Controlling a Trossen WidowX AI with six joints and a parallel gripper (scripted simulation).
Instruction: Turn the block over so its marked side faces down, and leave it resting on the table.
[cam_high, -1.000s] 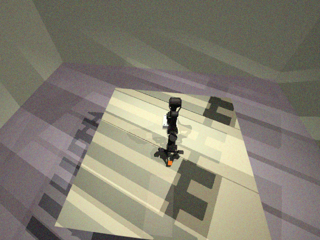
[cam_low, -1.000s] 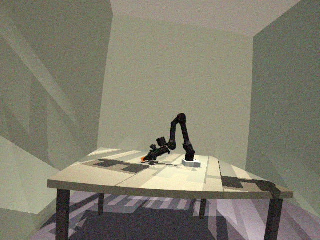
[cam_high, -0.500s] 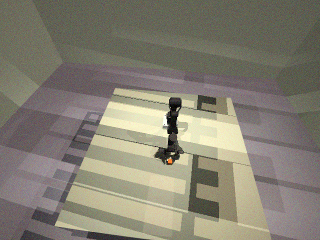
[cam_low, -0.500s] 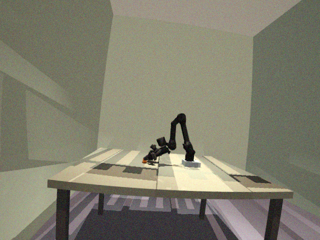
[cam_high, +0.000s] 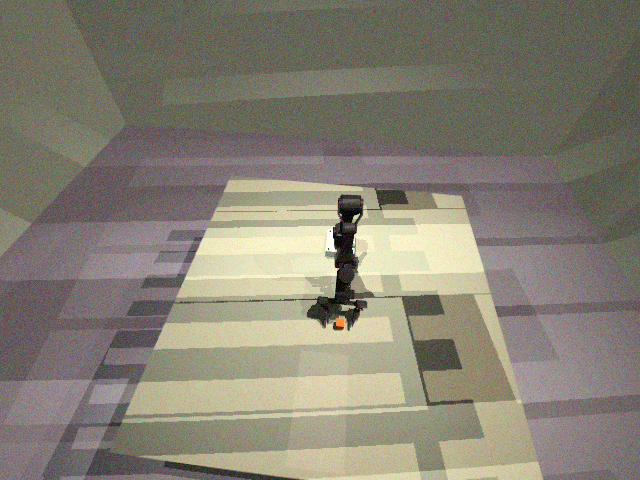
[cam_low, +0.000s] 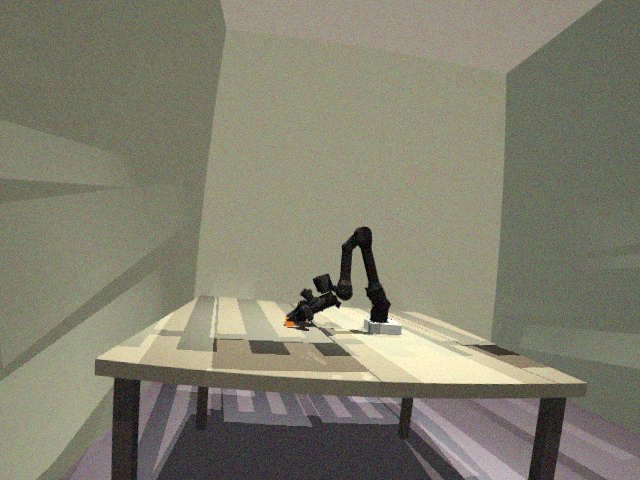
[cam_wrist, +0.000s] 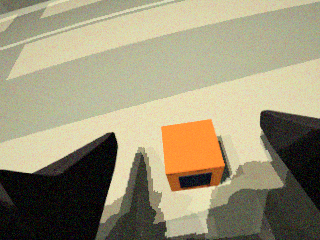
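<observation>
Now: the orange block 2 cm behind my gripper tip and 1 cm below it.
</observation>
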